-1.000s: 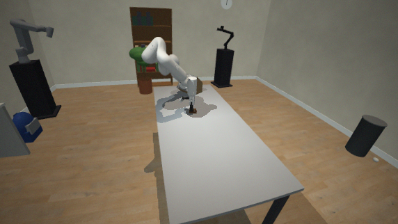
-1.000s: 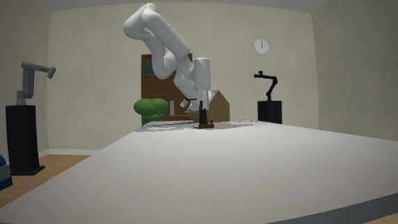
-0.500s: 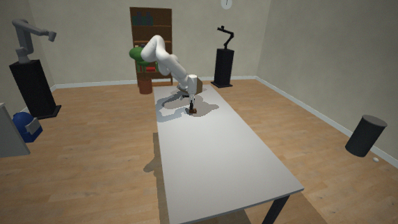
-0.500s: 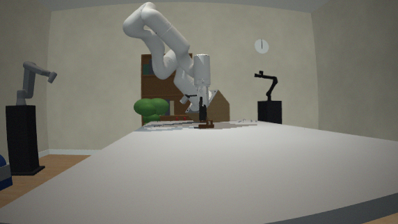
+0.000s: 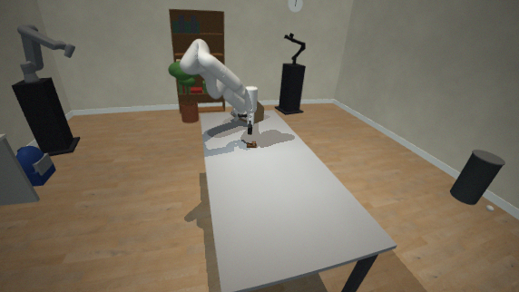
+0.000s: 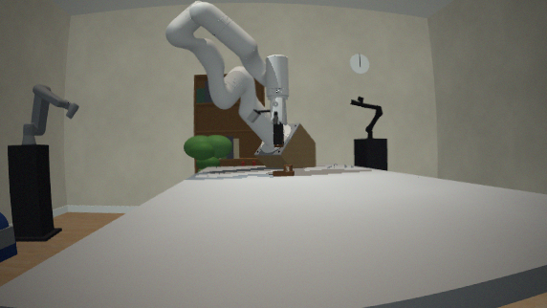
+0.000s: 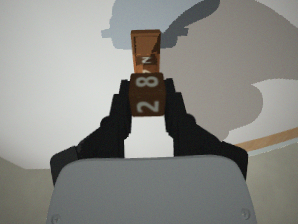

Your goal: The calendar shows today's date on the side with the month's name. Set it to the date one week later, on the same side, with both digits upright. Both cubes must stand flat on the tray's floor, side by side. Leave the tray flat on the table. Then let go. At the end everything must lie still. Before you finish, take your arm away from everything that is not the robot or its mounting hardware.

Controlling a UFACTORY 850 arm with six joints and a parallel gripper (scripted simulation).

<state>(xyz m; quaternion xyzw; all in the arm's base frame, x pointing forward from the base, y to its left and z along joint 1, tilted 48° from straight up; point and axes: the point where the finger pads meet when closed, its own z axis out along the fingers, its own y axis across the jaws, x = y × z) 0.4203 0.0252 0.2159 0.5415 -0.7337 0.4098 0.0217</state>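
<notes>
My hand is 130 mm above the tray, 10 mm to the right of it and 10 mm short of it. The rest, counted from my hand: brown cube: 20 mm below.
</notes>
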